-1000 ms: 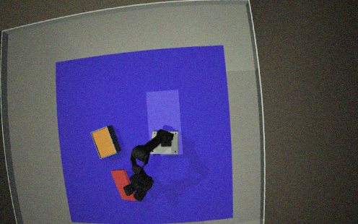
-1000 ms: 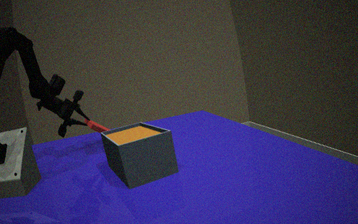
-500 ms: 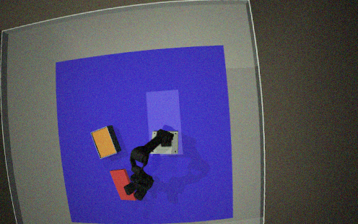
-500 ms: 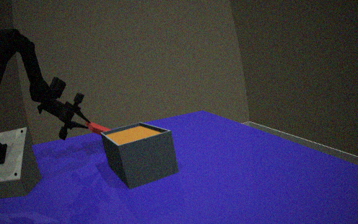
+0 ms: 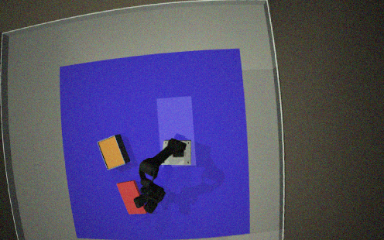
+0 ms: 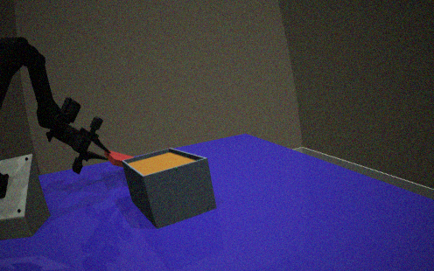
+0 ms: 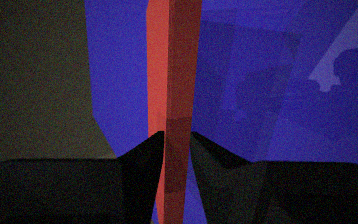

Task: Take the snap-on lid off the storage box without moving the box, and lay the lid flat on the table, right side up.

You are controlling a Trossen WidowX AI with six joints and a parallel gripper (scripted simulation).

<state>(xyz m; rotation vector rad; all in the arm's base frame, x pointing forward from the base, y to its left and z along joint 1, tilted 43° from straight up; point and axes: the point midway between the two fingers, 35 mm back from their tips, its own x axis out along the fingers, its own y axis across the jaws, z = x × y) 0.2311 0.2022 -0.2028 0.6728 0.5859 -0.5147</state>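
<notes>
Now: the lid 7 cm ahead of my gripper tip, 3 cm below it and 2 cm to the left of it. Also, from my gripper tip: storage box: 29 cm to the right, 17 cm ahead, 3 cm below.
</notes>
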